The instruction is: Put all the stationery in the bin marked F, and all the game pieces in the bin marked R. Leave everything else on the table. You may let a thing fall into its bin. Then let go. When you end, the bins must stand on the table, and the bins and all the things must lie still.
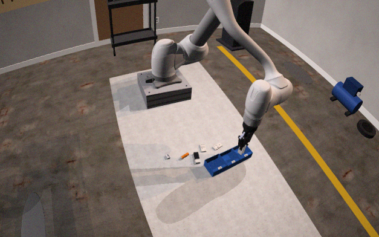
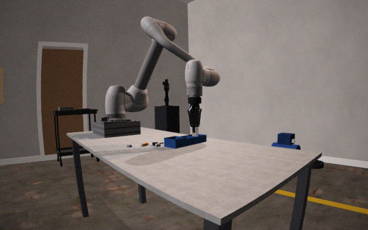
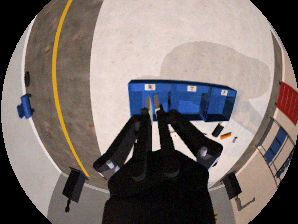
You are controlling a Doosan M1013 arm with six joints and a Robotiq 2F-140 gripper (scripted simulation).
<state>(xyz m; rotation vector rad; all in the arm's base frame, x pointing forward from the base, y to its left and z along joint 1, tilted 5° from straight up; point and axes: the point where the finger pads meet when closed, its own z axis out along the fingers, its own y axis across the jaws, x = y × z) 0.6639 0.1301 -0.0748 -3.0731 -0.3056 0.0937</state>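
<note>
The black piece lies 9 cm behind my hand, 22 cm to the right of it and 5 cm below it. Also, from my hand: orange cylinder 13 cm behind, 26 cm to the right, 5 cm below; then grey-white piece 17 cm behind, 34 cm to the right, 5 cm below; then white domino tile 11 cm behind, 8 cm to the right, 5 cm below.
</note>
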